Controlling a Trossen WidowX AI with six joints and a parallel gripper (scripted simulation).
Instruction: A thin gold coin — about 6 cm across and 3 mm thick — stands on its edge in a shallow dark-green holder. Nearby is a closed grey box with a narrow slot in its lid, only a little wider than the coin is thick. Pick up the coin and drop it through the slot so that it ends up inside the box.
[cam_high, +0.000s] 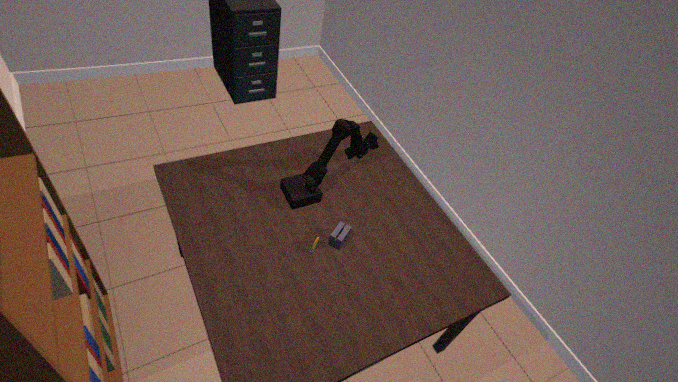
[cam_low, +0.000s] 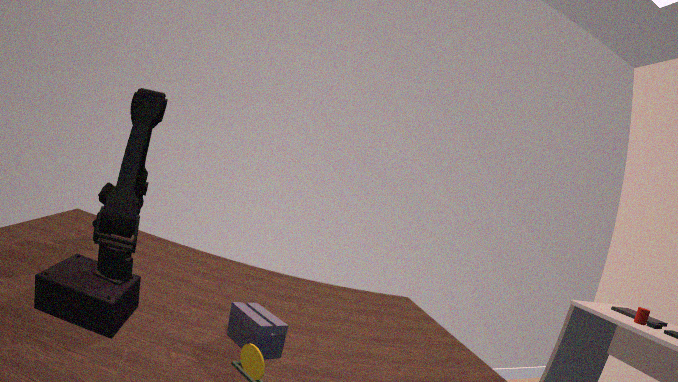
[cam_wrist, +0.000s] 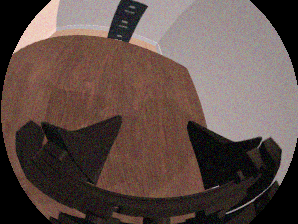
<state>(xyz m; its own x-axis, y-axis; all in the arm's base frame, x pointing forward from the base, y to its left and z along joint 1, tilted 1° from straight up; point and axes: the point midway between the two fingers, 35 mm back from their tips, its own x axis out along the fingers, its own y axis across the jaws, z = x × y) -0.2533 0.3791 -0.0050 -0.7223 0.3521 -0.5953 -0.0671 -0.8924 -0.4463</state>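
My gripper tip is 57 cm short of the gold coin, 45 cm to the left of it and 1 cm above it.
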